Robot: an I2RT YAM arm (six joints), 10 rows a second.
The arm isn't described. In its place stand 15 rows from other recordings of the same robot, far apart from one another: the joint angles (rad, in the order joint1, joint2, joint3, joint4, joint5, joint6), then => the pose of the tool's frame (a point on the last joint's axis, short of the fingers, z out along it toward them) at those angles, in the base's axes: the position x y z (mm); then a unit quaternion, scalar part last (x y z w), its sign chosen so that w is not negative.
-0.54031, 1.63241, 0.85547, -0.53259, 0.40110, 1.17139 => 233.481, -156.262, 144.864, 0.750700, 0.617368, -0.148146, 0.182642
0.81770, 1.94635, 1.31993, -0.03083, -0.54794, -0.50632 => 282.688, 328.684, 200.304, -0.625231, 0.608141, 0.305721, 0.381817
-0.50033, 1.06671, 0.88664, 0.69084, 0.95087, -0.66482 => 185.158, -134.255, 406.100, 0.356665, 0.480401, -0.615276, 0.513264
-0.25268, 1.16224, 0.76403, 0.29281, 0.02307, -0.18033 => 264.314, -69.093, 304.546, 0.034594, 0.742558, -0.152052, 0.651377
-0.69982, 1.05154, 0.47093, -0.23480, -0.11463, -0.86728 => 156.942, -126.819, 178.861, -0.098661, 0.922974, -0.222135, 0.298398
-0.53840, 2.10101, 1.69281, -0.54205, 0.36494, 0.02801 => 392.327, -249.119, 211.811, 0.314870, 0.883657, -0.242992, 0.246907
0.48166, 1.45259, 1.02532, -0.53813, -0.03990, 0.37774 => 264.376, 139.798, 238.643, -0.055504, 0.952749, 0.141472, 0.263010
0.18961, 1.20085, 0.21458, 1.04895, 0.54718, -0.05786 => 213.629, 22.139, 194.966, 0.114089, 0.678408, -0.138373, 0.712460
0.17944, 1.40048, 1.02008, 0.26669, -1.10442, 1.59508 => 303.718, 87.409, 328.213, 0.147668, 0.709721, 0.686673, 0.054499
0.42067, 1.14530, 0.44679, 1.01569, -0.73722, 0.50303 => 202.532, 116.826, 273.656, -0.269051, 0.558713, 0.525862, 0.582169
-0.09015, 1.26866, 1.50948, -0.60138, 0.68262, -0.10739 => 257.072, -45.787, 446.391, 0.183722, 0.776607, -0.326804, 0.506287
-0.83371, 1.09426, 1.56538, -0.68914, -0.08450, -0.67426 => 134.540, -143.740, 489.075, 0.035696, 0.778774, -0.404121, 0.478460
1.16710, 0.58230, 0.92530, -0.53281, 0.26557, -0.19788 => 54.340, 103.429, 377.146, -0.416531, 0.646166, 0.203789, 0.606169
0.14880, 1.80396, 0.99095, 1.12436, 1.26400, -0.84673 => 374.550, 21.832, 259.601, 0.192633, 0.645472, -0.549906, 0.493824
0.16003, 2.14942, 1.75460, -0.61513, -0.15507, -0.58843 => 464.770, 80.588, 203.225, -0.370175, 0.883908, 0.014077, 0.285447
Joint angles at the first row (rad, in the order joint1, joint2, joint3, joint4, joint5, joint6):
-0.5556, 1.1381, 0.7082, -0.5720, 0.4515, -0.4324
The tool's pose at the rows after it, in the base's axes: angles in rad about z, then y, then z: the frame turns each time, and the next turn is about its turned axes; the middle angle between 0 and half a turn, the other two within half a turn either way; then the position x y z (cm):
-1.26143 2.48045 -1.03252 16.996 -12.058 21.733
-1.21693 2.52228 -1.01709 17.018 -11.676 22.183
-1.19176 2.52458 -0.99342 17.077 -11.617 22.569
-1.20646 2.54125 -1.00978 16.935 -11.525 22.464
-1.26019 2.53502 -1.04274 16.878 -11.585 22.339
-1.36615 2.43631 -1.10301 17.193 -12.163 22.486
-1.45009 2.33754 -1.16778 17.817 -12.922 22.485
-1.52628 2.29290 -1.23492 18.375 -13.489 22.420
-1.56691 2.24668 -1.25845 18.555 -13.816 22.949
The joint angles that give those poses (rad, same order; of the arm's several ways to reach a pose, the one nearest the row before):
-0.5484, 1.1206, 0.7132, -0.6315, 0.4133, -0.4336
-0.5385, 1.1168, 0.7365, -0.6838, 0.3729, -0.4362
-0.5366, 1.1126, 0.7490, -0.6948, 0.3603, -0.4336
-0.5366, 1.1133, 0.7494, -0.7143, 0.3584, -0.4309
-0.5358, 1.1195, 0.7490, -0.7212, 0.3874, -0.4141
-0.5346, 1.1324, 0.7475, -0.6651, 0.4995, -0.4072
-0.5350, 1.1641, 0.7490, -0.5915, 0.6075, -0.4339
-0.5350, 1.2060, 0.7681, -0.5766, 0.6788, -0.4446
-0.5369, 1.2148, 0.7875, -0.5728, 0.7326, -0.4526

